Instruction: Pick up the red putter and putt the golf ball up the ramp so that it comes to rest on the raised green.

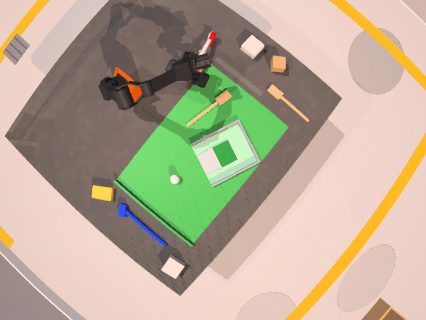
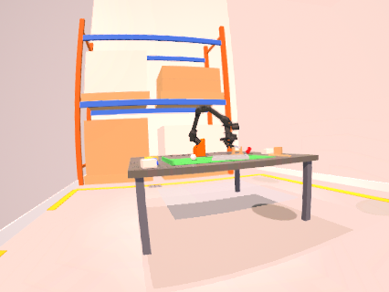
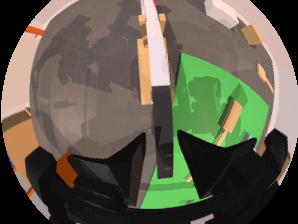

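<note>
Now: gripper tip 40 mm past the red putter and 120 mm to the right of it. Also, from my gripper tip: white golf ball: 240 mm ahead, 400 mm to the right, 40 mm below; tan block: 270 mm ahead, 330 mm to the left, 30 mm below; yellow block: 10 mm ahead, 680 mm to the right, 50 mm below.
</note>
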